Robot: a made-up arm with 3 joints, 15 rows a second.
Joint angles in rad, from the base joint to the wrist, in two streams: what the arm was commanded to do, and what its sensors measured. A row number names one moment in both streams.
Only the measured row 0 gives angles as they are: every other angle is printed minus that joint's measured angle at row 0.
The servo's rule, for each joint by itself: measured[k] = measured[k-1] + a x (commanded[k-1-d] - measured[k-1]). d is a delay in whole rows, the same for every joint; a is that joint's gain. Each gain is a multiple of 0.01, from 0.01 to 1. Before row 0 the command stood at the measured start. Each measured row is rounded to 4 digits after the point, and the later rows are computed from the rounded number. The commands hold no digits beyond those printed.
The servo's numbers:
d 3
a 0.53 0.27 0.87
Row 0, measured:
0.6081 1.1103 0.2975
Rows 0 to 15, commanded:
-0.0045 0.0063 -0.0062
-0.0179 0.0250 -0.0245
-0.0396 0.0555 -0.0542
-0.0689 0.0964 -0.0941
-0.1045 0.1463 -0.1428
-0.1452 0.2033 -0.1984
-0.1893 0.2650 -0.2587
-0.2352 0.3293 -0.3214
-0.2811 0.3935 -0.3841
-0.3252 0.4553 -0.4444
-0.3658 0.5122 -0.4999
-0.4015 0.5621 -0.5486
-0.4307 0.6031 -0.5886
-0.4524 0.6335 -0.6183
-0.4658 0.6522 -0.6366
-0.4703 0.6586 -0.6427
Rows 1 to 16, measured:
0.0000 0.0000 0.0000
0.0000 0.0000 0.0000
0.0000 0.0000 0.0000
-0.0024 0.0017 -0.0054
-0.0106 0.0080 -0.0220
-0.0260 0.0208 -0.0500
-0.0487 0.0412 -0.0884
-0.0783 0.0696 -0.1357
-0.1138 0.1057 -0.1902
-0.1538 0.1487 -0.2498
-0.1969 0.1975 -0.3121
-0.2415 0.2504 -0.3747
-0.2859 0.3057 -0.4353
-0.3282 0.3615 -0.4915
-0.3670 0.4157 -0.5412
-0.4008 0.4663 -0.5824

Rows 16 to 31, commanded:
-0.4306 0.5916 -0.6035
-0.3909 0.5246 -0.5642
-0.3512 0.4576 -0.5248
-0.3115 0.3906 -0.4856
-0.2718 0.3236 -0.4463
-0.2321 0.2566 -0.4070
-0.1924 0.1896 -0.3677
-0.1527 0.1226 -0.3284
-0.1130 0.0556 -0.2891
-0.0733 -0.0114 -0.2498
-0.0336 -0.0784 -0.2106
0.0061 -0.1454 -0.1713
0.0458 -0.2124 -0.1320
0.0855 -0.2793 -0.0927
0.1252 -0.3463 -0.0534
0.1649 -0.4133 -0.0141
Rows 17 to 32, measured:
-0.4281 0.5114 -0.6136
-0.4481 0.5494 -0.6336
-0.4599 0.5789 -0.6415
-0.4444 0.5823 -0.6084
-0.4160 0.5667 -0.5699
-0.3817 0.5372 -0.5307
-0.3445 0.4976 -0.4915
-0.3060 0.4506 -0.4522
-0.2668 0.3982 -0.4129
-0.2274 0.3419 -0.3736
-0.1878 0.2827 -0.3343
-0.1482 0.2214 -0.2950
-0.1085 0.1585 -0.2557
-0.0688 0.0945 -0.2165
-0.0291 0.0297 -0.1772
0.0106 -0.0357 -0.1379

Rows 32 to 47, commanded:
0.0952 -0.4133 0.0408
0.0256 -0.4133 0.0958
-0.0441 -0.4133 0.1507
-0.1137 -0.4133 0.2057
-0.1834 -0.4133 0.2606
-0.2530 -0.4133 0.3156
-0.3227 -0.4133 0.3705
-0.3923 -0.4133 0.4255
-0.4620 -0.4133 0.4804
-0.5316 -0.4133 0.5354
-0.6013 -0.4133 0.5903
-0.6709 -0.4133 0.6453
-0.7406 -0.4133 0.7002
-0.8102 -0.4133 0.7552
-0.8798 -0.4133 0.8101
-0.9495 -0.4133 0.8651
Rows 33 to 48, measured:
0.0503 -0.1015 -0.0986
0.0900 -0.1676 -0.0593
0.1297 -0.2339 -0.0200
0.1114 -0.2823 0.0329
0.0659 -0.3177 0.0876
0.0076 -0.3435 0.1425
-0.0567 -0.3623 0.1975
-0.1239 -0.3761 0.2524
-0.1923 -0.3861 0.3074
-0.2614 -0.3934 0.3623
-0.3308 -0.3988 0.4173
-0.4003 -0.4027 0.4722
-0.4699 -0.4056 0.5272
-0.5395 -0.4077 0.5821
-0.6091 -0.4092 0.6371
-0.6788 -0.4103 0.6920

